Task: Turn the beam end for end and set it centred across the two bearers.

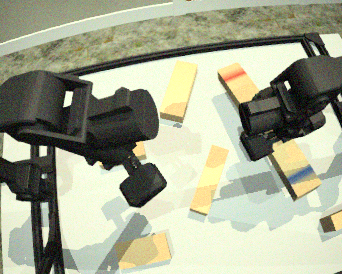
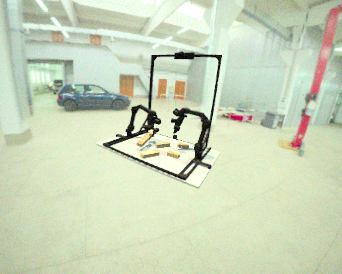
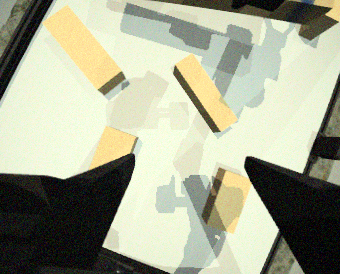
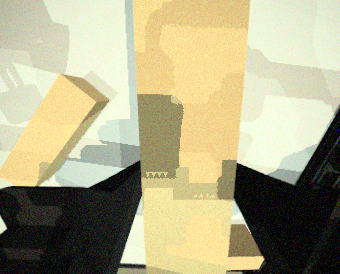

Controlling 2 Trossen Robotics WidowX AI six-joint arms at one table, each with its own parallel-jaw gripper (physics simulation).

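Frame: origin at the left arm's base, x ahead, y left, z up, level; millimetres.
Seen in the pictures: left gripper, fingertip midpoint: (image 1: pixel 144 159) (image 2: pixel 174 132) (image 3: pixel 189 160); right gripper, fingertip midpoint: (image 1: pixel 276 143) (image 2: pixel 150 135) (image 4: pixel 184 163); left arm's base at its link origin: (image 1: pixel 42 190) (image 2: pixel 198 158); right arm's base at its link origin: (image 2: pixel 129 136).
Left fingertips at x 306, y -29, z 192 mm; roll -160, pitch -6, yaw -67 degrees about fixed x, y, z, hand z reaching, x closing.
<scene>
Pixels of each thing's top centre, then the offset from my left fingertips to it. "pt": a spot on its surface instead. Level surfaces: height alone.
- blue stripe at a spot on its surface: (image 1: pixel 299 175) pt dx +307, dy -79, dz -66 mm
- short tan block at its top centre: (image 1: pixel 142 251) (image 3: pixel 230 202) dx -55, dy -159, dz -173 mm
- short block at its top centre: (image 3: pixel 109 160) (image 1: pixel 119 148) dx -73, dy +102, dz -173 mm
- white table at its surface level: dz -211 mm
The beam (image 1: pixel 238 85) (image 2: pixel 144 139) (image 4: pixel 196 89) is a long tan plank with a red stripe at its far end and a blue stripe (image 1: pixel 299 175) at its near end. My right gripper (image 1: pixel 265 141) (image 2: pixel 151 130) (image 4: pixel 184 163) is shut on the beam near its middle and holds it above the table at the right. Two long plain blocks (image 1: pixel 179 89) (image 1: pixel 209 179) (image 3: pixel 83 49) (image 3: pixel 204 92) lie apart on the table, left of the beam. My left gripper (image 1: pixel 143 186) (image 2: pixel 175 133) (image 3: pixel 189 160) is open and empty, hanging over the table's left half.
A short tan block (image 1: pixel 143 251) (image 3: pixel 227 199) lies near the front edge. Another short block (image 1: pixel 140 150) (image 3: pixel 113 145) is partly hidden under my left arm. A black frame (image 1: pixel 197 50) borders the white table (image 1: pixel 257 244).
</scene>
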